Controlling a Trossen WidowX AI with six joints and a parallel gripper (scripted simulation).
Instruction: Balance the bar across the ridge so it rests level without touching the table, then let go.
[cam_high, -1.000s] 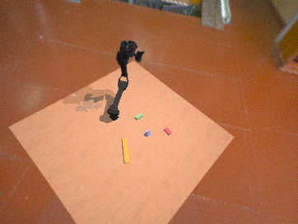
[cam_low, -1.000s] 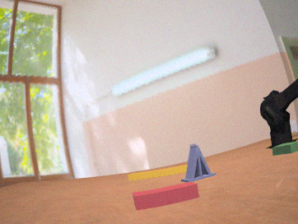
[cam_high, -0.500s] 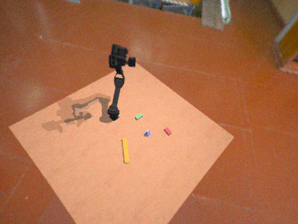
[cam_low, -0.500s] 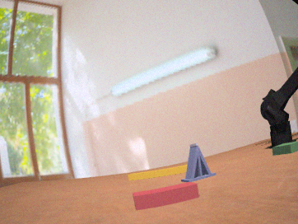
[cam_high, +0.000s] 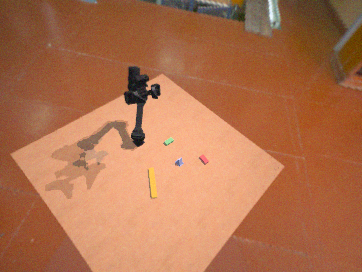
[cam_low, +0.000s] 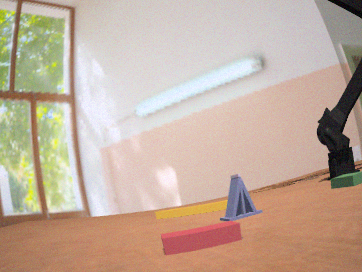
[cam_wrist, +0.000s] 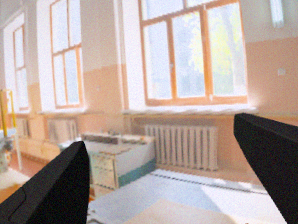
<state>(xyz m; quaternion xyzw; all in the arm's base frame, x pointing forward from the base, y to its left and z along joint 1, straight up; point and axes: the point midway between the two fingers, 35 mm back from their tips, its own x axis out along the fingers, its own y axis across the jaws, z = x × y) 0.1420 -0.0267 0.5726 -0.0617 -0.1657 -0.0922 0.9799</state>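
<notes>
Right now my gripper tip is 130 mm short of the yellow bar, 100 mm to the left of it and 580 mm above it. Also, from my gripper tip: green block: 30 mm behind, 200 mm to the left, 580 mm below; then red block: 240 mm ahead, 280 mm to the left, 580 mm below.
</notes>
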